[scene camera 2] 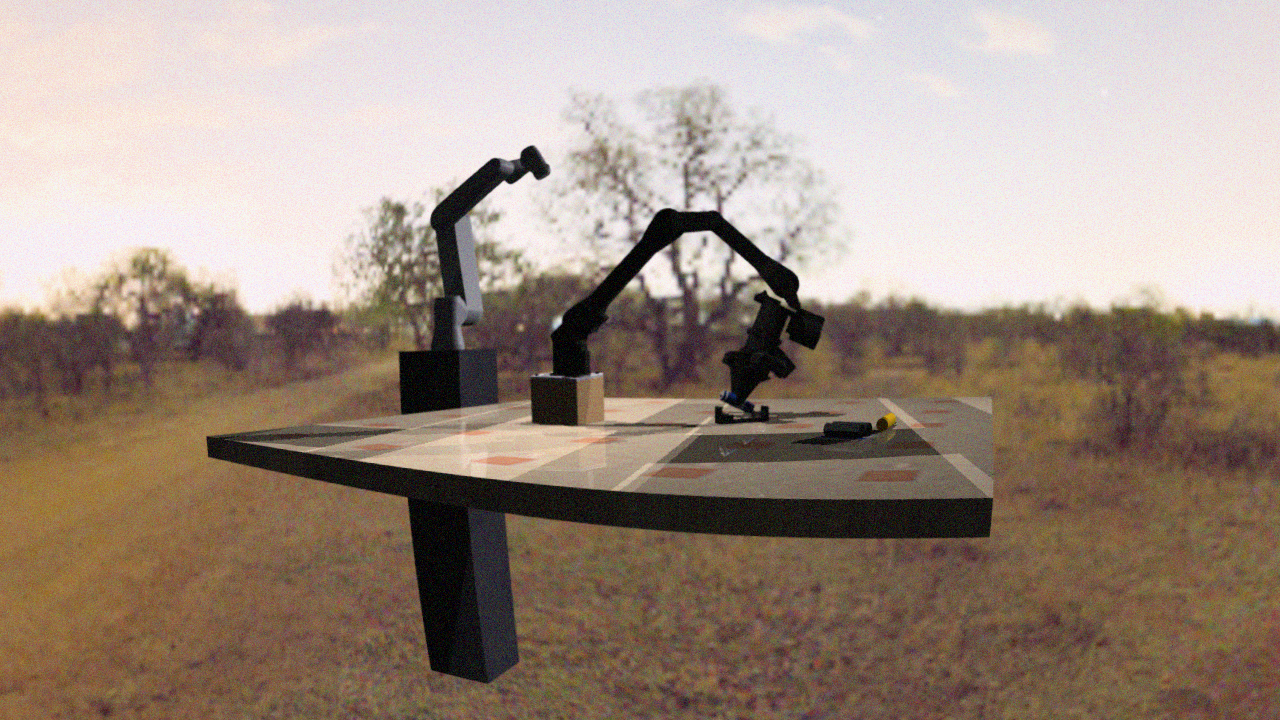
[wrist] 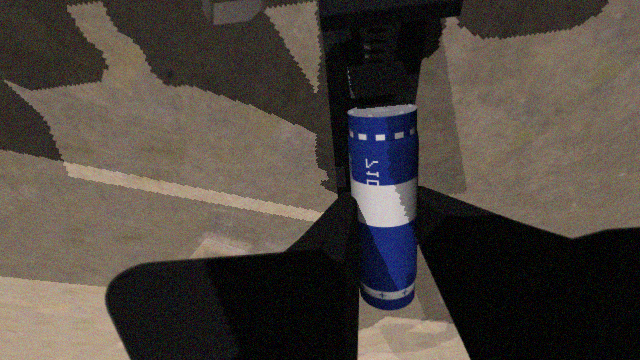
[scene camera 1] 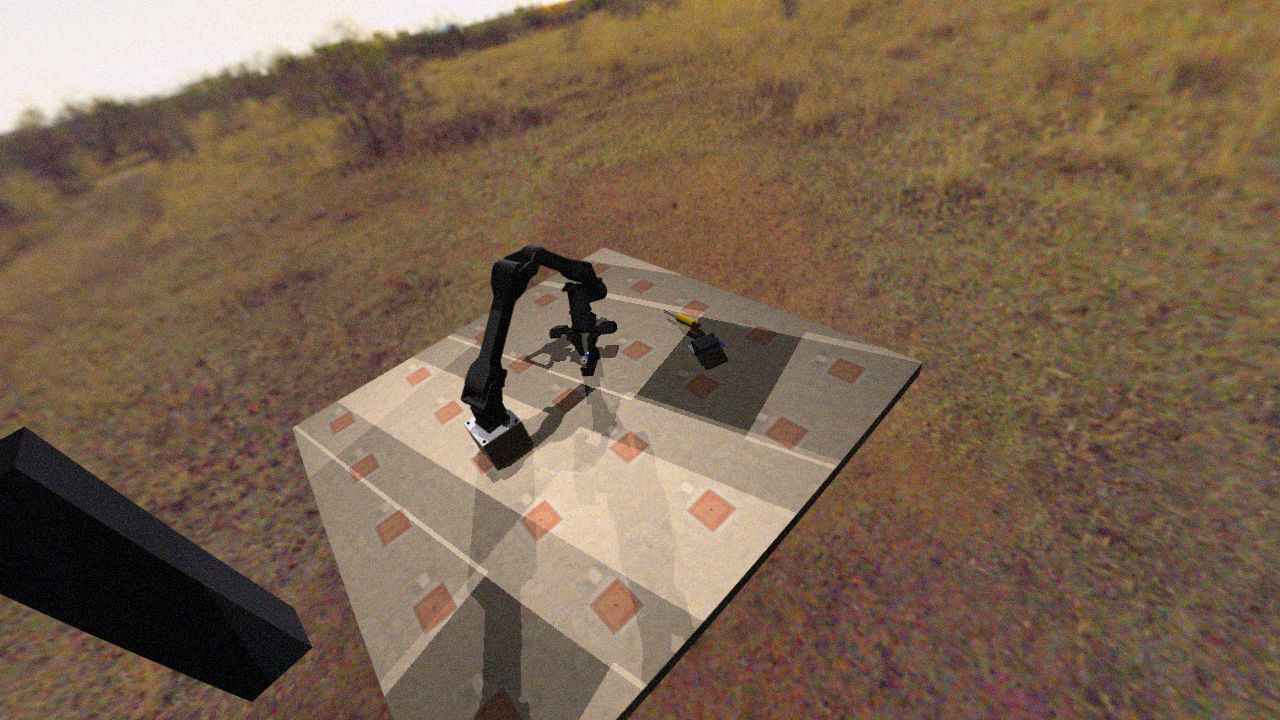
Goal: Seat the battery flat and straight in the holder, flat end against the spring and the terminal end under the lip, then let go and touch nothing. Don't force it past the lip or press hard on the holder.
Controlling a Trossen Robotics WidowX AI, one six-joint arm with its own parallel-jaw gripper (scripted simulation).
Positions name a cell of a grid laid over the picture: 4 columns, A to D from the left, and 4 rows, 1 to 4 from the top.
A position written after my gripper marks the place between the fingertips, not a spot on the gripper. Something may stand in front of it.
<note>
My gripper (scene camera 2: C3) holds a battery (wrist: C2).
My gripper also shows in the wrist view (wrist: C3) and in scene camera 1 (scene camera 1: B2).
</note>
